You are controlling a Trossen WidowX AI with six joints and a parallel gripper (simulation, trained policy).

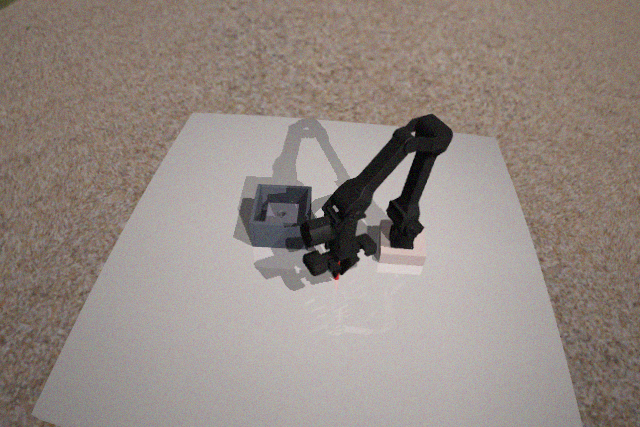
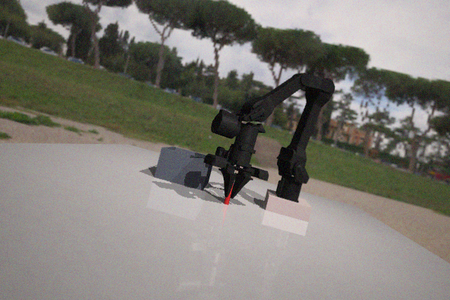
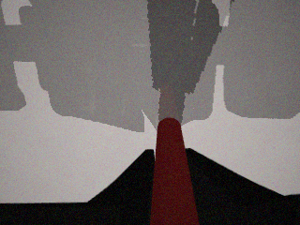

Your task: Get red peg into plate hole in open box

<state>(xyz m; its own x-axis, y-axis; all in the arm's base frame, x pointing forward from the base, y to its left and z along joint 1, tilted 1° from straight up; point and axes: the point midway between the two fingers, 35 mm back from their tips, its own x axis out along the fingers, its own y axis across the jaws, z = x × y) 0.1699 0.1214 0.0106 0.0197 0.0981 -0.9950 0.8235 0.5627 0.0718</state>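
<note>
Right now the grey plate is 180 mm ahead of my gripper tip, 170 mm to the right of it and 30 mm above it. Round my gripper tip: grey box: 180 mm ahead, 170 mm to the right, 10 mm above; red peg: 20 mm above, 10 mm to the right.
</note>
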